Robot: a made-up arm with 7 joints.
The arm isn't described. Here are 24 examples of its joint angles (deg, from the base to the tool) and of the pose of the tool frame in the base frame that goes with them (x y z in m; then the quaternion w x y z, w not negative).
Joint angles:
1: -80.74 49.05 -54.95 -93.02 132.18 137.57 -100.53
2: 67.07 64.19 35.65 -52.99 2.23 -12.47 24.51
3: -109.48 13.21 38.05 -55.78 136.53 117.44 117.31
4: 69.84 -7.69 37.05 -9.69 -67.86 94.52 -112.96
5: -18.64 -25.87 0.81 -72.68 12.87 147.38 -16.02
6: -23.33 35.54 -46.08 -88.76 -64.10 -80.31 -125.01
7: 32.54 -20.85 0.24 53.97 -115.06 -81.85 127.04
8: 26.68 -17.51 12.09 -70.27 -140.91 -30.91 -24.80
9: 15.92 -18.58 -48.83 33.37 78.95 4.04 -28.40
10: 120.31 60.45 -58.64 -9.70 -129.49 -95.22 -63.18
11: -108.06 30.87 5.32 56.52 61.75 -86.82 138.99
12: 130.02 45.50 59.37 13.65 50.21 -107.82 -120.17
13: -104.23 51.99 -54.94 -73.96 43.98 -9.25 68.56
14: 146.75 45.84 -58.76 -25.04 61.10 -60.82 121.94
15: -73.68 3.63 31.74 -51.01 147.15 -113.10 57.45
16: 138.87 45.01 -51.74 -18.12 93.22 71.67 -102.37
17: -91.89 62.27 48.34 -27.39 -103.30 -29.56 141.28
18: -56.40 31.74 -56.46 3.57 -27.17 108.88 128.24
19: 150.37 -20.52 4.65 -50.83 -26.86 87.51 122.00
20: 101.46 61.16 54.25 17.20 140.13 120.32 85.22
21: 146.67 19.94 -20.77 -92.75 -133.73 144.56 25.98
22: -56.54 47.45 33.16 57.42 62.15 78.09 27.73
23: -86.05 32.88 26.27 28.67 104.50 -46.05 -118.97
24: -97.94 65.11 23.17 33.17 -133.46 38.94 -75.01
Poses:
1: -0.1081 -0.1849 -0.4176 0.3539 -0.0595 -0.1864 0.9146
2: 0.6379 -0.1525 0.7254 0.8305 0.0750 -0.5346 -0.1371
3: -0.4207 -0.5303 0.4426 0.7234 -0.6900 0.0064 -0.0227
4: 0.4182 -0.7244 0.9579 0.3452 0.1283 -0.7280 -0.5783
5: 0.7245 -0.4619 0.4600 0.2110 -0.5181 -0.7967 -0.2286
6: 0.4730 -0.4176 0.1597 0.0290 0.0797 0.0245 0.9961
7: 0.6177 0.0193 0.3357 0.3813 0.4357 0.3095 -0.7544
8: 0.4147 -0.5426 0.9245 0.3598 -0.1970 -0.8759 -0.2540
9: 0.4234 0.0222 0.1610 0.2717 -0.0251 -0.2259 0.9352
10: -0.2358 0.1965 0.9852 0.6598 -0.1081 0.4275 -0.6085
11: -0.4445 0.1631 -0.1689 0.7566 0.0262 0.4941 -0.4274
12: 0.1350 -0.1366 1.1235 0.3401 0.4911 -0.3789 -0.7068
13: -0.2133 -0.1769 -0.2558 0.9714 -0.2158 0.0072 0.0989
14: -0.6755 0.1240 0.9112 0.5726 0.1019 0.8124 -0.0415
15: -0.2972 -0.5079 0.0734 0.3999 -0.4935 -0.4329 -0.6397
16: -0.1998 0.3427 1.1435 0.4158 0.8657 0.2432 -0.1361
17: -0.3733 0.1279 0.2594 0.6878 0.6640 -0.1932 0.2208
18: 0.2876 0.2924 0.0083 0.3166 0.5842 -0.4749 0.5771
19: -0.5642 -0.4010 1.0231 0.3808 -0.8599 -0.3106 0.1382
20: 0.2741 0.2850 0.9439 0.2893 0.6499 -0.3425 -0.6136
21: -0.6163 -0.4335 0.9188 0.2054 0.8668 0.4526 0.0399
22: 0.2692 0.1633 -0.1949 0.4149 -0.0963 0.3638 -0.8284
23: -0.3859 -0.0187 0.0151 0.3048 -0.7457 0.1916 -0.5606
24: -0.4774 0.3491 0.0420 0.2077 0.4201 -0.3386 0.8159
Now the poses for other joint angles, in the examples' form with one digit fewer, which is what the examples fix.
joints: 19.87 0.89 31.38 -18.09 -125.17 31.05 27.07
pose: 0.463 -0.507 0.257 0.168 -0.222 -0.006 0.960
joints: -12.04 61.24 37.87 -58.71 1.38 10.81 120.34
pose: 0.150 -0.219 0.044 0.351 -0.595 0.128 -0.711
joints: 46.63 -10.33 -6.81 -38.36 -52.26 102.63 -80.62
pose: 0.594 -0.537 1.144 0.409 -0.138 -0.789 -0.437
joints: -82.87 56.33 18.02 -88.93 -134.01 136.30 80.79
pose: -0.330 -0.482 -0.076 0.947 0.158 0.211 0.184
